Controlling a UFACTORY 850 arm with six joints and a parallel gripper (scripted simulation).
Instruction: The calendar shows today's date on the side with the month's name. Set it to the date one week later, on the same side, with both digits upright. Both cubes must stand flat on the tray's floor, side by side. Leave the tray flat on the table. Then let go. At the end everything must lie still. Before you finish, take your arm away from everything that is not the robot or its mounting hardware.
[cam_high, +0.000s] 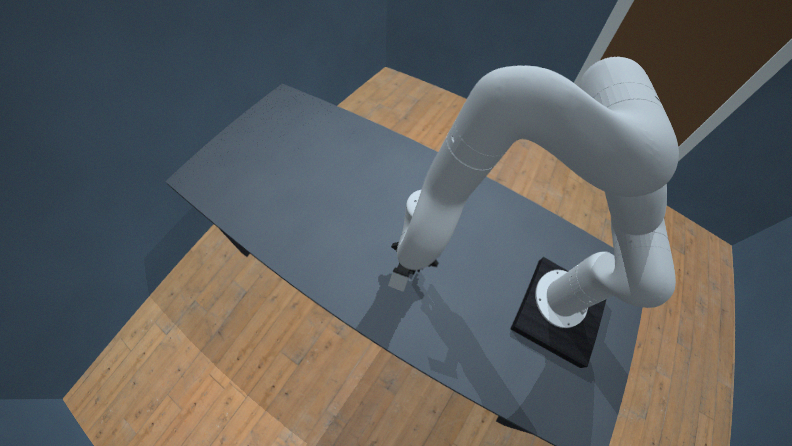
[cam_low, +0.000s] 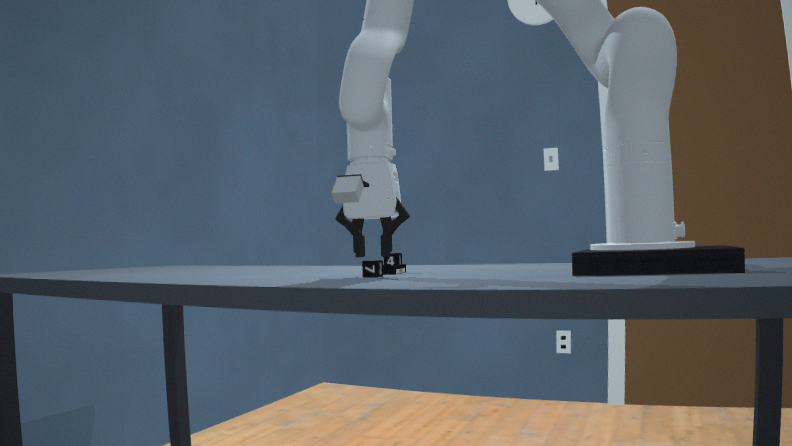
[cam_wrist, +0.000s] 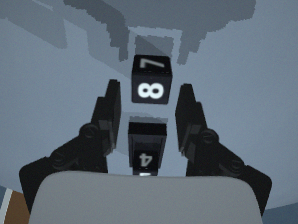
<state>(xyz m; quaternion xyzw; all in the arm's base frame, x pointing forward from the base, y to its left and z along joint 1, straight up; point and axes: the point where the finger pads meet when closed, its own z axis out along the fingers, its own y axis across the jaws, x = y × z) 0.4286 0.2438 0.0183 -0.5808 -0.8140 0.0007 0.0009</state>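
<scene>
The calendar cube is 4 cm below my hand. From my hand the other things lie so: black tray 10 cm to the right, 5 cm below, 4 cm ahead.
</scene>
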